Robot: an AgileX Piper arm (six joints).
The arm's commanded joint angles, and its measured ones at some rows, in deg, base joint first. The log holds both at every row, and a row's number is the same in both.
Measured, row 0:
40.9 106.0 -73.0 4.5 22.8 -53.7
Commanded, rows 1 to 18:
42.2 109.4 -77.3 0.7 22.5 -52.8
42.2 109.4 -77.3 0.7 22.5 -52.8
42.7 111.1 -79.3 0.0 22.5 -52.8
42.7 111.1 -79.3 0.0 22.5 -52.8
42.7 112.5 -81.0 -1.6 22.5 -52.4
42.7 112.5 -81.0 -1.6 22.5 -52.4
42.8 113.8 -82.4 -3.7 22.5 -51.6
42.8 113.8 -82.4 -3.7 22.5 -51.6
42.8 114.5 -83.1 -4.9 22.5 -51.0
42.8 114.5 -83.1 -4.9 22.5 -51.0
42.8 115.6 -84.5 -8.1 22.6 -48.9
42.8 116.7 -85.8 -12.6 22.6 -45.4
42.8 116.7 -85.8 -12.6 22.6 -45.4
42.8 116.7 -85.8 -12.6 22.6 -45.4
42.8 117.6 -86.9 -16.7 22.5 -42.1
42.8 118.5 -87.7 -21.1 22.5 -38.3
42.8 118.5 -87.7 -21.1 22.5 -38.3
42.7 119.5 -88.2 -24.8 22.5 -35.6
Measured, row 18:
42.5 118.4 -87.1 -19.1 22.5 -40.4
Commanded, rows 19 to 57:
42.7 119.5 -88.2 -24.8 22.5 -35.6
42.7 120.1 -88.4 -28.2 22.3 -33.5
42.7 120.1 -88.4 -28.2 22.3 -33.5
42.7 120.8 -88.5 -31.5 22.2 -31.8
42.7 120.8 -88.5 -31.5 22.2 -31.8
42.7 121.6 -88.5 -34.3 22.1 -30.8
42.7 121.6 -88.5 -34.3 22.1 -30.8
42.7 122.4 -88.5 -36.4 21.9 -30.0
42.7 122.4 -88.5 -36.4 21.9 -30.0
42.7 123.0 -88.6 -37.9 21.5 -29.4
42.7 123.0 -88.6 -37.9 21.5 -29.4
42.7 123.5 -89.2 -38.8 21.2 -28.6
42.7 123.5 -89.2 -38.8 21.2 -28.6
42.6 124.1 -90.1 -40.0 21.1 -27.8
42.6 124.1 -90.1 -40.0 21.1 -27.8
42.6 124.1 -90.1 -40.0 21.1 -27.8
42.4 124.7 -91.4 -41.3 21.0 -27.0
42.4 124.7 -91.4 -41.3 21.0 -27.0
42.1 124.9 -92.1 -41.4 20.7 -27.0
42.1 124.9 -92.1 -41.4 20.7 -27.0
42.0 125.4 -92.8 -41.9 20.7 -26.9
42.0 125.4 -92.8 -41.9 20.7 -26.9
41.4 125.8 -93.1 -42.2 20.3 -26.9
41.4 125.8 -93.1 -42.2 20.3 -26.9
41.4 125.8 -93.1 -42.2 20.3 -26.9
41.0 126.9 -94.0 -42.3 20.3 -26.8
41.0 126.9 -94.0 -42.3 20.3 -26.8
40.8 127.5 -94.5 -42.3 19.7 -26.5
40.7 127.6 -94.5 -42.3 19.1 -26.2
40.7 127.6 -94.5 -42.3 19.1 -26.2
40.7 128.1 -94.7 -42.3 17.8 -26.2
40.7 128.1 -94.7 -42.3 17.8 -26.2
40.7 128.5 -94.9 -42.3 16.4 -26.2
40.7 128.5 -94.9 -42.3 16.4 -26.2
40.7 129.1 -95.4 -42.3 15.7 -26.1
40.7 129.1 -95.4 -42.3 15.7 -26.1
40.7 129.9 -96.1 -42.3 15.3 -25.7
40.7 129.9 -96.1 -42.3 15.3 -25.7
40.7 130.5 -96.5 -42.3 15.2 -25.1
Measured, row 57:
40.9 129.5 -95.5 -42.0 16.1 -26.2
